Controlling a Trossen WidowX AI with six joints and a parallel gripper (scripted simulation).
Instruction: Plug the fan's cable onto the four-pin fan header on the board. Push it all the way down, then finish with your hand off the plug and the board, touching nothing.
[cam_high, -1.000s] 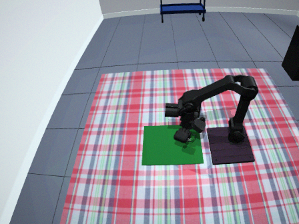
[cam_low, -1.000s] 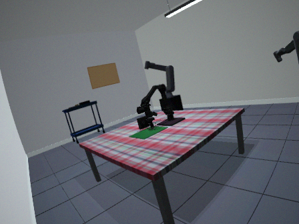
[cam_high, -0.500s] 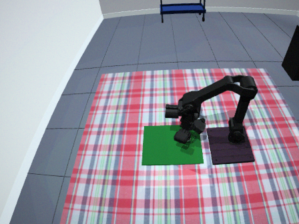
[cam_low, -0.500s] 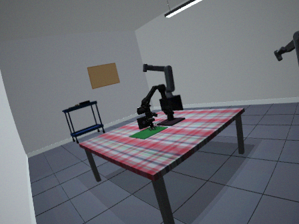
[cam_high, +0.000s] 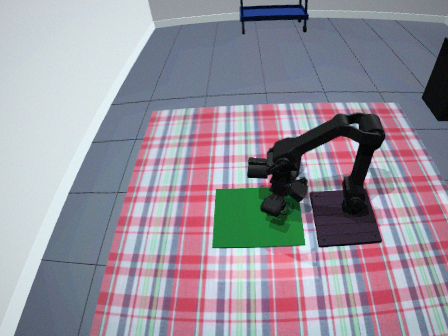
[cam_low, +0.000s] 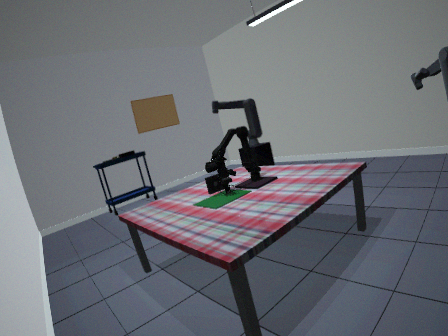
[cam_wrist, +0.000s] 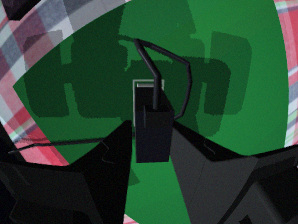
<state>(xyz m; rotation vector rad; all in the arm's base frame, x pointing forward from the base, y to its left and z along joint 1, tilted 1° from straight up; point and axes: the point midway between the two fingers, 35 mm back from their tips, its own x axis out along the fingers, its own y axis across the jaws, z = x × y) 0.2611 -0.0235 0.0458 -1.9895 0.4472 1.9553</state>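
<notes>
Now: the dark fan plug 10 mm behind my gripper tip and 10 mm above it. Also, from my gripper tip: black fan: 30 mm behind, 150 mm to the right, 40 mm above; green board: 70 mm ahead, 30 mm to the left, 40 mm below; white four-pin header: 10 mm behind, 20 mm below.
</notes>
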